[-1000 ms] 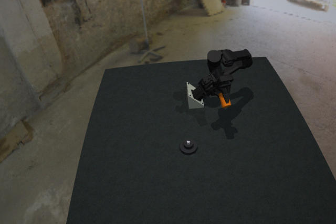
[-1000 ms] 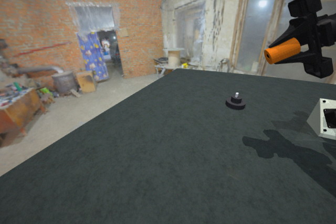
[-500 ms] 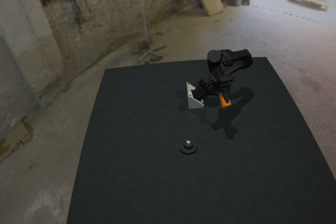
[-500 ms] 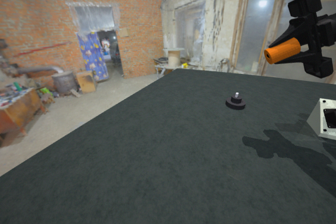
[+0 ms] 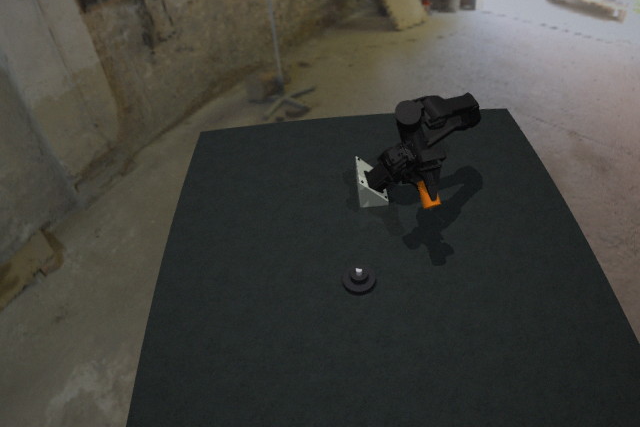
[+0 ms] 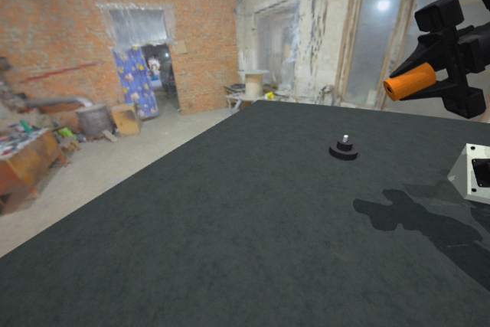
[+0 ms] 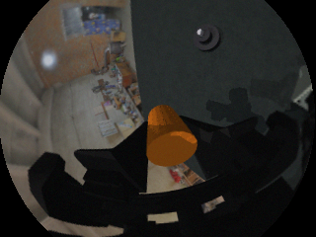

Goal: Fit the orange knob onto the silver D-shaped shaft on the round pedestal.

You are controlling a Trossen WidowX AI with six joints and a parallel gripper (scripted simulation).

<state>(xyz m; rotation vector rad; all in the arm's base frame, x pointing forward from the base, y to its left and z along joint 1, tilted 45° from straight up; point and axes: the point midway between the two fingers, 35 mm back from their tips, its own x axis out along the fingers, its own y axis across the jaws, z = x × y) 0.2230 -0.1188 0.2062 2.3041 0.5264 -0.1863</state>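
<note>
My gripper tip is now 30 mm past the orange knob and 20 mm below it. From my gripper tip the other things lie so: round pedestal: 200 mm below, 180 mm to the right, 20 mm ahead.
</note>
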